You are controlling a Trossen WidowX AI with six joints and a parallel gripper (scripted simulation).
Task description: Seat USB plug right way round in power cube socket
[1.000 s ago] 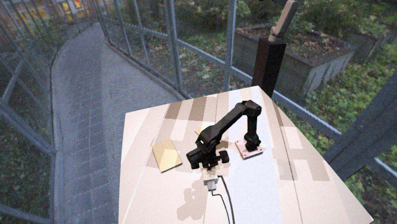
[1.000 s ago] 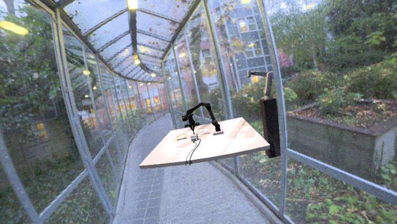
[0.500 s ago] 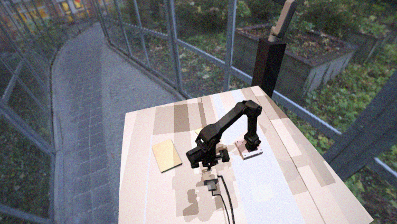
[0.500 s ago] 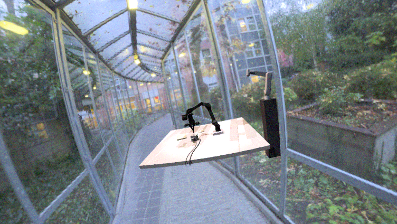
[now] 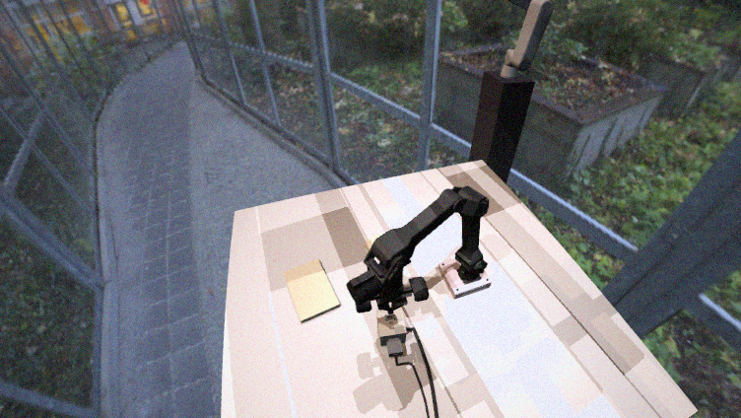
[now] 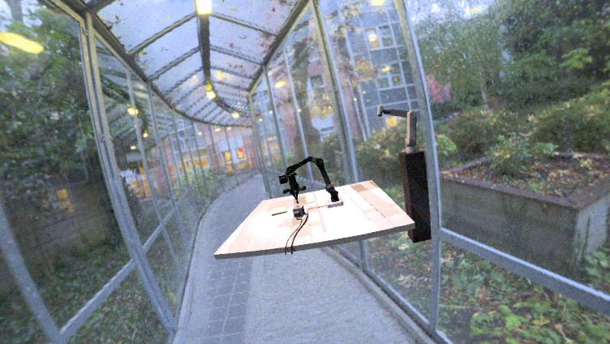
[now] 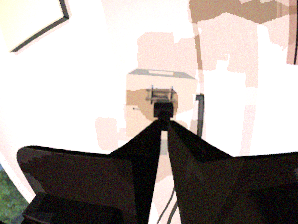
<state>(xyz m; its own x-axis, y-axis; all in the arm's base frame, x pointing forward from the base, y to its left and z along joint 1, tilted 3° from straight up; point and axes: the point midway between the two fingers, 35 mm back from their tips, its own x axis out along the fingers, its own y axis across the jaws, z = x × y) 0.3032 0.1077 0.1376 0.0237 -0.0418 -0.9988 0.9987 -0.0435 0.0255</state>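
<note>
Now: gripper tip 20 mm above the usb plug. The rest, counted from my gripper tip: flat tan pad 230 mm ahead, 210 mm to the right, 130 mm below.
</note>
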